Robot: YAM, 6 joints.
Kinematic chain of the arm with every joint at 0, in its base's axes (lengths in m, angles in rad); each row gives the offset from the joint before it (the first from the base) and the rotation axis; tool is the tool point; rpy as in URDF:
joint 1: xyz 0 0 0.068 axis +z
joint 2: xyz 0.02 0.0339 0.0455 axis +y
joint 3: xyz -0.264 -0.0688 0 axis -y
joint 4: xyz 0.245 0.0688 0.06 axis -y
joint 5: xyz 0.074 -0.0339 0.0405 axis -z
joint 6: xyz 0.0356 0 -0.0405 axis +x
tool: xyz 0 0 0 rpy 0 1.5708 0
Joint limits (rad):
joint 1: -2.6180..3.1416
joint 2: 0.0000..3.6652
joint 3: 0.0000..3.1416
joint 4: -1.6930..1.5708
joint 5: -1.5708..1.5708
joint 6: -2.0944..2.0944
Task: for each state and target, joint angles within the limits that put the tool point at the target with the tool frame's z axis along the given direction. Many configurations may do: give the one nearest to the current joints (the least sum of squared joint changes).
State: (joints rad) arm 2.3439 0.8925 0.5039 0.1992 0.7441 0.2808
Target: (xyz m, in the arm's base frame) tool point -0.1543 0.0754 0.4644 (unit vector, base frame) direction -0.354 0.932 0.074
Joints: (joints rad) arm 2.8521 0.9125 1.2159 -0.1817 0.9147 0.2808
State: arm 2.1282 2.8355 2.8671 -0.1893 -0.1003 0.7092
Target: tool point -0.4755 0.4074 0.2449 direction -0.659 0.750 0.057
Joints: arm 2.4417 3.0109 3.1386 -0.0700 0.1497 0.7092
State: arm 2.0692 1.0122 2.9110 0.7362 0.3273 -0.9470
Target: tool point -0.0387 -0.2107 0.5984 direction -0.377 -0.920 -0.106
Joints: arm 1.4297 1.4392 3.1412 1.5491 -0.2464 -0.9470
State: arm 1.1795 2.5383 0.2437 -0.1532 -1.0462 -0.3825
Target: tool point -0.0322 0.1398 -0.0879 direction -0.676 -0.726 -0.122
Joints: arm 1.6198 2.8917 0.9332 -1.0086 -0.7911 -0.3825
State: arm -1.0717 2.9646 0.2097 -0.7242 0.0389 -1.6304
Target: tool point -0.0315 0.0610 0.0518 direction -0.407 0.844 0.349
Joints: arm -1.0683 3.3124 0.1509 -0.3372 -0.0498 -1.6304
